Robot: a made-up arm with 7 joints.
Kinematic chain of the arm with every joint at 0, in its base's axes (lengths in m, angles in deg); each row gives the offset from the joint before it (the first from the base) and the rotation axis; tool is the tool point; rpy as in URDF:
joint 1: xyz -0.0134 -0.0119 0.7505 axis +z
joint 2: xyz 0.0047 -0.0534 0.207 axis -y
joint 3: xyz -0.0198 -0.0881 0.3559 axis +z
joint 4: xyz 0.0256 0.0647 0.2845 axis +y
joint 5: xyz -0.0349 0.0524 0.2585 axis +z
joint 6: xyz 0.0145 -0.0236 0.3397 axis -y
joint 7: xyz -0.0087 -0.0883 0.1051 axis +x
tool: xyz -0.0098 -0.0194 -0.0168 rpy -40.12 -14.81 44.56
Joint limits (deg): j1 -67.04..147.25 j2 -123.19..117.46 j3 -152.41..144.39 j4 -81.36..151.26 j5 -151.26..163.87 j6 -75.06..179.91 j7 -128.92..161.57
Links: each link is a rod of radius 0.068 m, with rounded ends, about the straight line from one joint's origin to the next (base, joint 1, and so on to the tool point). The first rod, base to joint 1, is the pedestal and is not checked.
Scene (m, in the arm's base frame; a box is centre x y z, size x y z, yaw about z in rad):
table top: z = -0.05
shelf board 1: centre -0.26 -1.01 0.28 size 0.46 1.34 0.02 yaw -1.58
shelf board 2: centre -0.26 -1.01 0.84 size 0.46 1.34 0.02 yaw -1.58
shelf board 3: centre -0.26 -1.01 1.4 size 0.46 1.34 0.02 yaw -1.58
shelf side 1: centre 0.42 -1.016 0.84 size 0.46 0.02 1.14 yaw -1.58
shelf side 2: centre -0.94 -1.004 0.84 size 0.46 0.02 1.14 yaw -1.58
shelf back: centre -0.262 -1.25 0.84 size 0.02 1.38 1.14 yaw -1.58
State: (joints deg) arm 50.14 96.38 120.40 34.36 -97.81 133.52 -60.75
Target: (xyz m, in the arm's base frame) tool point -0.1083 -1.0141 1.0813
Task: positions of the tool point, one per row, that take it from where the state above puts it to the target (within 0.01 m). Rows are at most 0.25 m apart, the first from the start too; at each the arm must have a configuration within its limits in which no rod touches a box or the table.
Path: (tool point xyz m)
1: -0.6570 -0.8230 0.4915
2: -0.6485 -0.7200 0.4555
3: -0.6319 -0.6149 0.4484
4: -0.6057 -0.5140 0.4672
5: -0.5684 -0.4223 0.5062
6: -0.5186 -0.3427 0.5588
7: -0.5165 -0.4720 0.6475
8: -0.4942 -0.5874 0.7622
9: -0.4534 -0.6795 0.9007
10: -0.3983 -0.7386 1.0587
11: -0.2793 -0.8961 1.0747
12: -0.1084 -1.0141 1.0812

